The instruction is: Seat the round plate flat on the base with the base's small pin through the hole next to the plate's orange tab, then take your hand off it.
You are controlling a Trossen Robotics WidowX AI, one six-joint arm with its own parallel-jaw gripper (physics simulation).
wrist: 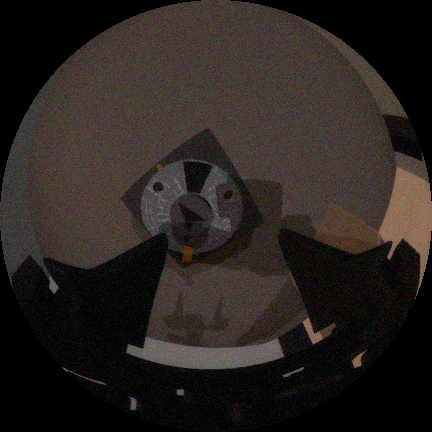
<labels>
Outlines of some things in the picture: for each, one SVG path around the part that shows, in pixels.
My gripper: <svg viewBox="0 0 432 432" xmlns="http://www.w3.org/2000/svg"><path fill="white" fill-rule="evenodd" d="M420 254L403 238L395 246L389 260L387 255L392 245L391 240L360 253L350 253L290 229L281 228L279 230L278 243L301 295L313 333L333 322L336 326L328 336L292 354L259 364L222 369L171 366L126 353L128 344L143 348L149 316L168 247L165 233L158 233L93 268L81 268L56 261L52 258L43 258L46 269L58 286L54 293L48 287L49 279L41 266L30 255L12 274L11 282L14 295L28 324L45 349L60 366L70 370L66 371L70 376L102 400L136 417L169 427L195 431L236 431L274 424L302 414L329 400L361 376L392 341L414 302L419 282ZM130 397L136 399L136 408L133 410L130 410ZM365 351L360 357L361 365L354 368L351 360Z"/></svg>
A round grey plate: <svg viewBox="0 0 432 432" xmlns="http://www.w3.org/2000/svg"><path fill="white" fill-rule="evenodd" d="M198 159L177 160L155 172L144 187L140 204L142 220L148 232L152 236L158 233L165 233L168 242L167 248L183 252L182 261L191 262L192 253L214 249L231 237L240 222L242 214L242 198L237 184L227 172L217 165ZM193 193L204 197L211 207L211 220L204 231L191 235L192 238L186 239L184 237L186 234L177 231L172 226L169 219L169 211L176 198L184 194ZM227 190L232 191L232 196L229 198L224 197L224 193ZM155 182L162 183L163 189L157 190L154 186Z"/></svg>
</labels>
